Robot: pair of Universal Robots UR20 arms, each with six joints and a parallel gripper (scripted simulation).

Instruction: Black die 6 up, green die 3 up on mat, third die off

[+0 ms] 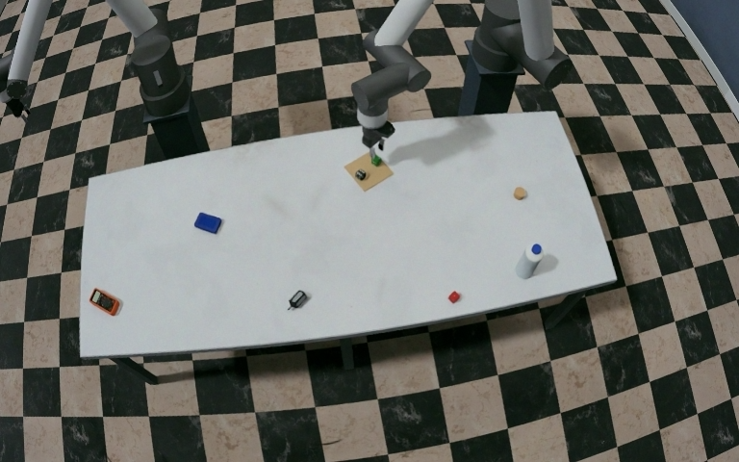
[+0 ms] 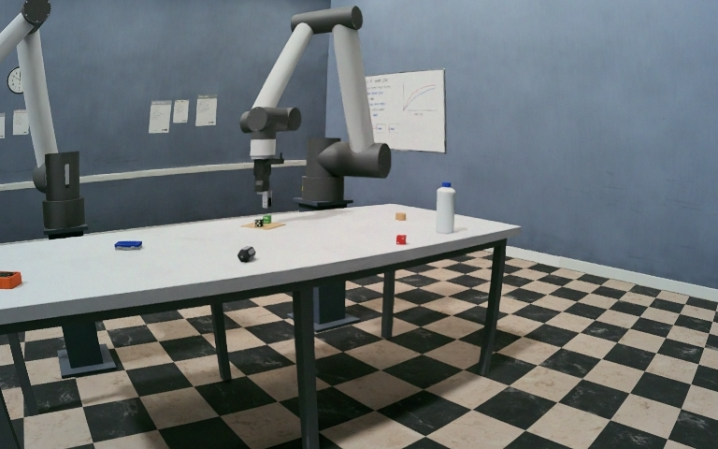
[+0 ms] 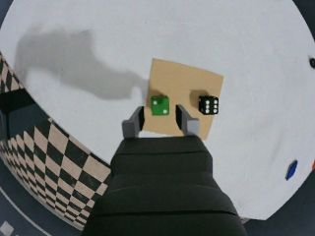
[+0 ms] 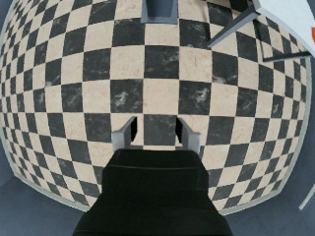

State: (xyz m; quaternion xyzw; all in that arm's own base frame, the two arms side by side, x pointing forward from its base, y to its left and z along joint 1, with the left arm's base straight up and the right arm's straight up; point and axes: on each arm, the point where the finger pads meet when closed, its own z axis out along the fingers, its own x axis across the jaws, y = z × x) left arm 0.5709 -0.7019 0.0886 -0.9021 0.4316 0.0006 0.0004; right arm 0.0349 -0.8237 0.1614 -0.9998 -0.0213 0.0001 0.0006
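Note:
My left hand is 7 cm above the green die. From my left hand the other things lie so: tan mat (3 cm ahead, 4 cm to the right, 9 cm below); then tan block (22 cm ahead, 54 cm to the left, 7 cm below); then black die (6 cm ahead, 7 cm to the right, 7 cm below).

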